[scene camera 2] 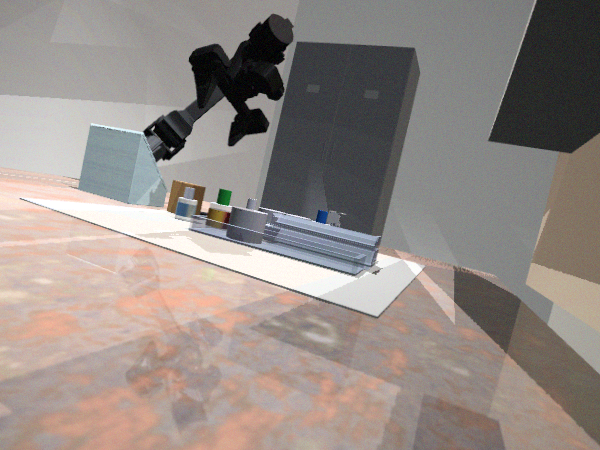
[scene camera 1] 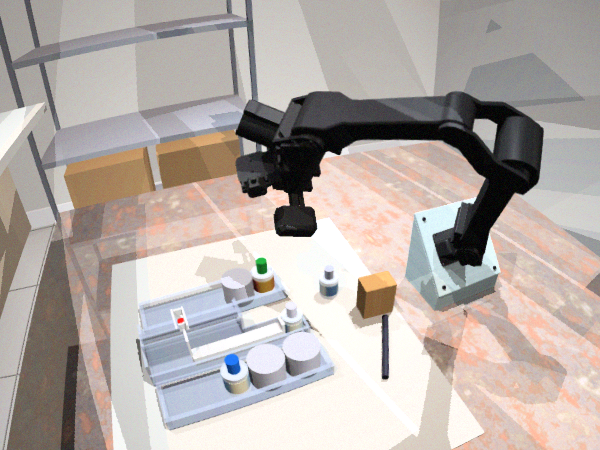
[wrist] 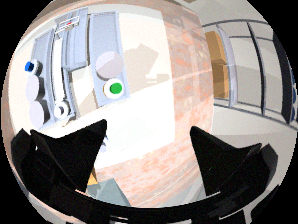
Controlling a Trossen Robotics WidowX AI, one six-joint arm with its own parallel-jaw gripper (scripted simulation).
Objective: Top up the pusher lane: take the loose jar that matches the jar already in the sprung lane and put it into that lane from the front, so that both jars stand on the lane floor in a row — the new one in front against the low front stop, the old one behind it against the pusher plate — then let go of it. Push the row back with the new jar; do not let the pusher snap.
my gripper: scene camera 2; scene camera 1 278,209; wrist
same spot on sprung lane: [scene camera 2: 341,238] = [scene camera 1: 168,322]
same spot on my gripper: [wrist: 69,159] = [scene camera 2: 245,122]
